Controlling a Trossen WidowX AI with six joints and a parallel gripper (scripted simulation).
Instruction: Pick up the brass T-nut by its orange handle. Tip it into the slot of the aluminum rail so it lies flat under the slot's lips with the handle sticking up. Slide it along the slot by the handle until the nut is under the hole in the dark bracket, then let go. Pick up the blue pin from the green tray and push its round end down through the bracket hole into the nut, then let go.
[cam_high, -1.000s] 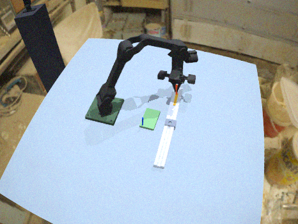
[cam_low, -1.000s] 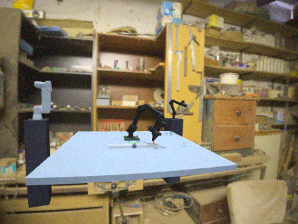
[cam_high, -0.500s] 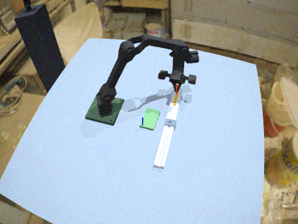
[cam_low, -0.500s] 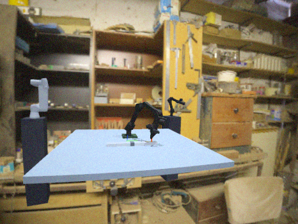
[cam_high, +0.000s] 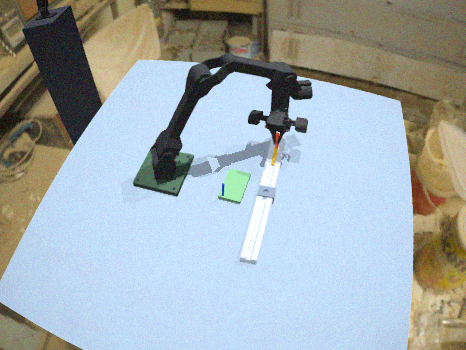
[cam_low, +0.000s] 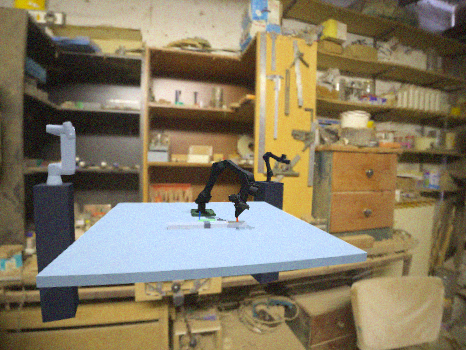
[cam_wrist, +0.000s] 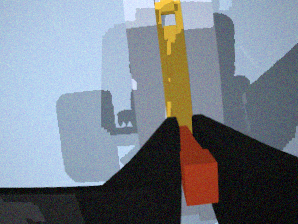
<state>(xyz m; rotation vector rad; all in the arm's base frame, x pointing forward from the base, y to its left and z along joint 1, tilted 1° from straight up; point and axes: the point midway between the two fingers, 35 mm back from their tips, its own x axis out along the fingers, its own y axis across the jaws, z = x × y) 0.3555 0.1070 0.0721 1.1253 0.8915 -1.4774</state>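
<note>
My gripper tip is now 160 mm past the blue pin, 180 mm to the left of it and 30 mm above it. Round my gripper tip: aluminum rail: 30 mm behind, 170 mm to the right, 30 mm below; then green tray: 140 mm behind, 160 mm to the right, 50 mm below.
</note>
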